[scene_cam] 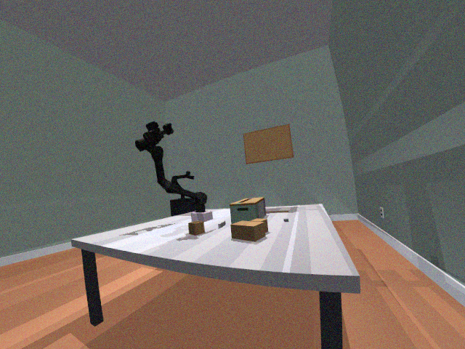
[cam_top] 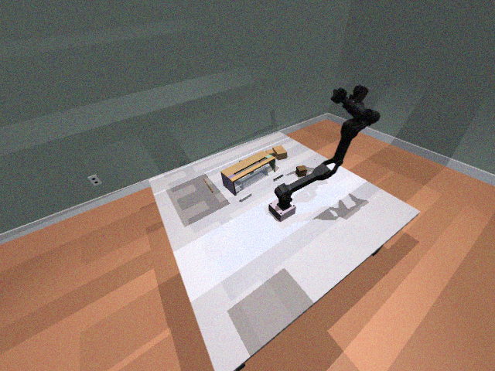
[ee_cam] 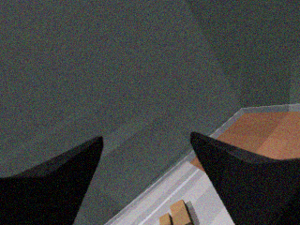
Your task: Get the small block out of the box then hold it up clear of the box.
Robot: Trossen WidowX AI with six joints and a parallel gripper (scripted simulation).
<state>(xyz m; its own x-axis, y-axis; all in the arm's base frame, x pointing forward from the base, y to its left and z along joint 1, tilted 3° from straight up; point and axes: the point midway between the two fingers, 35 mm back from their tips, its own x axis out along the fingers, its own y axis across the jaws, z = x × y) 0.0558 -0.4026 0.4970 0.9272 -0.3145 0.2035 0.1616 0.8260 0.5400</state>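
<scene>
Now: gripper tip 260 mm short of the green block, 400 mm to the right of it and 490 mm above it. Also, from my gripper tip: clear-fronted box (250 mm ahead, 390 mm to the left, 520 mm below); thin wooden stick (390 mm ahead, 690 mm to the left, 580 mm below).
</scene>
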